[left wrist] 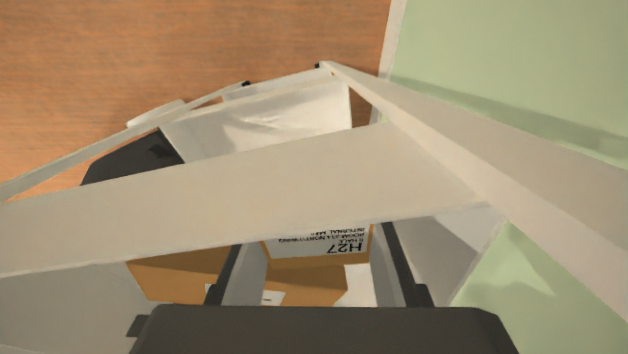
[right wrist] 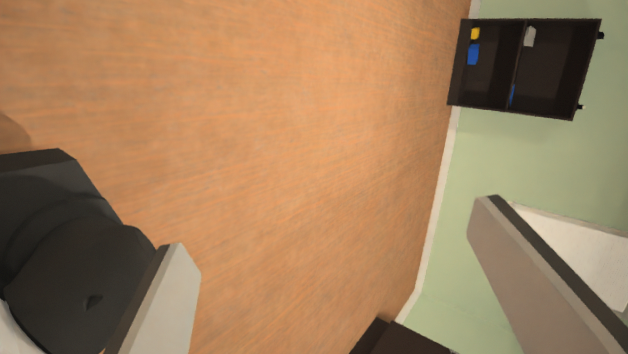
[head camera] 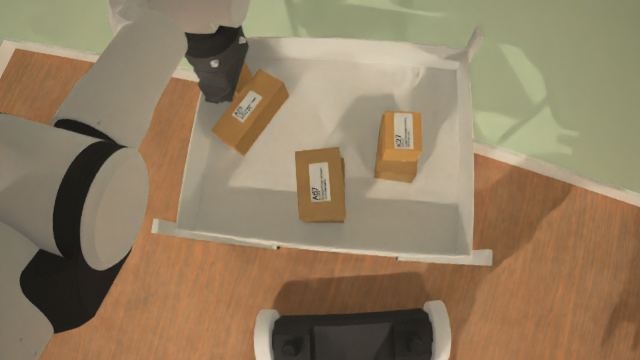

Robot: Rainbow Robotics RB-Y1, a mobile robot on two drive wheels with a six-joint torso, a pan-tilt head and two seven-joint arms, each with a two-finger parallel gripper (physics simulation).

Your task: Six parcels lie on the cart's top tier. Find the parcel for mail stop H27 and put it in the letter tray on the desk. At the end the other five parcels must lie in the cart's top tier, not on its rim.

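Pixels of known places: left gripper, fingertip midpoint: (head camera: 232, 82); right gripper, fingertip midpoint: (right wrist: 329, 238); robot's base at its link origin: (head camera: 352, 331).
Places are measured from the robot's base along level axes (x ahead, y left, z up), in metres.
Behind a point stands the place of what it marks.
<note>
The H27 parcel (head camera: 243, 77) @(x 0.566, y 0.153, z 0.700 m) (left wrist: 316, 250) @(x 0.565, y 0.171, z 0.714 m) is upright at the top left of the cart's top tier (head camera: 240, 205) @(x 0.352, y 0.165, z 0.663 m) (left wrist: 240, 200) @(x 0.547, y 0.214, z 0.712 m), its label facing the left wrist camera. My left gripper (head camera: 218, 99) (left wrist: 315, 240) @(x 0.569, y 0.179, z 0.682 m) is shut on it, a finger against each side. The A72 parcel (head camera: 257, 112) @(x 0.489, y 0.122, z 0.715 m) (left wrist: 310, 280) @(x 0.549, y 0.137, z 0.712 m) lies slanted right beside it. The A67 parcel (head camera: 320, 185) @(x 0.356, y 0.025, z 0.764 m) is near the tier's lower middle, another box edge showing beneath it. The K27 parcel (head camera: 402, 135) @(x 0.417, y -0.088, z 0.764 m) is at the right, on another parcel (head camera: 395, 171) @(x 0.380, y -0.081, z 0.714 m). My right gripper (right wrist: 329, 238) @(x -0.535, y -0.255, z 0.691 m) is open and empty. The letter tray does not show.
The cart's raised walls surround the parcels, and a corner post (head camera: 476, 42) @(x 0.564, y -0.226, z 0.765 m) stands at the tier's upper right. A dark shelf unit (right wrist: 455, 85) @(x -3.519, y 0.824, z 0.055 m) stands by the green wall. A pale panel (right wrist: 590, 250) @(x -3.324, y 2.250, z 1.574 m) shows behind a right finger. A black body with white ends (head camera: 352, 340) @(x 0.015, y -0.001, z 0.191 m) is below the cart.
</note>
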